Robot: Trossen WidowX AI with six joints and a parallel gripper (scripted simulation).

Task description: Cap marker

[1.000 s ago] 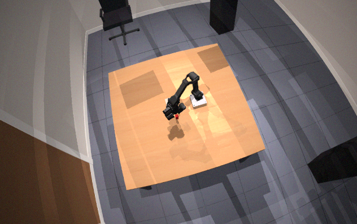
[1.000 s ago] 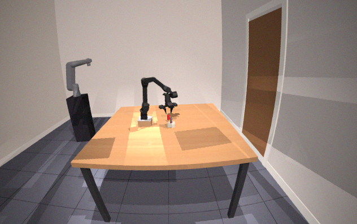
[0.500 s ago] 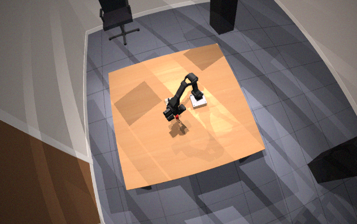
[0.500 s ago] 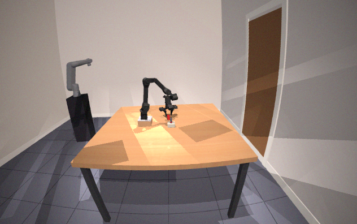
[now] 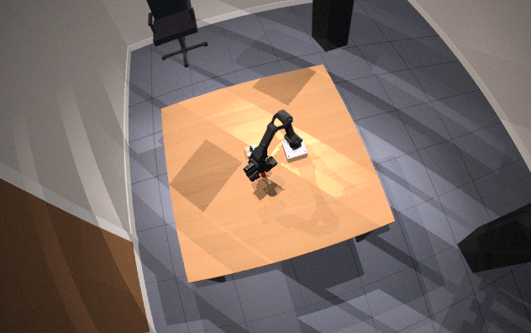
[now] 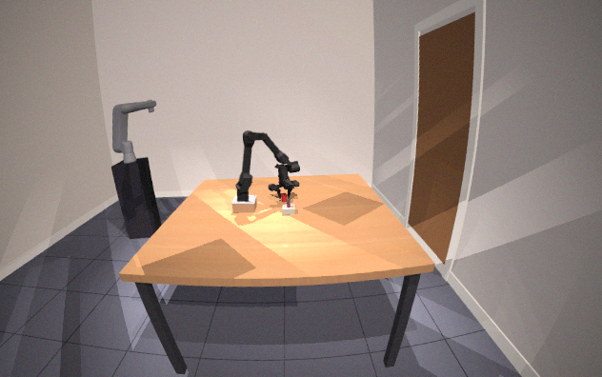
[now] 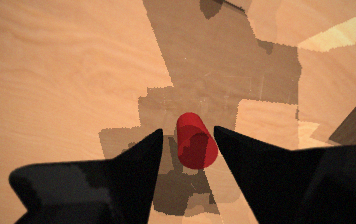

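Right now my gripper tip is 17 cm to the left of the holder block. Also, from my gripper tip: red cap: 1 cm above.
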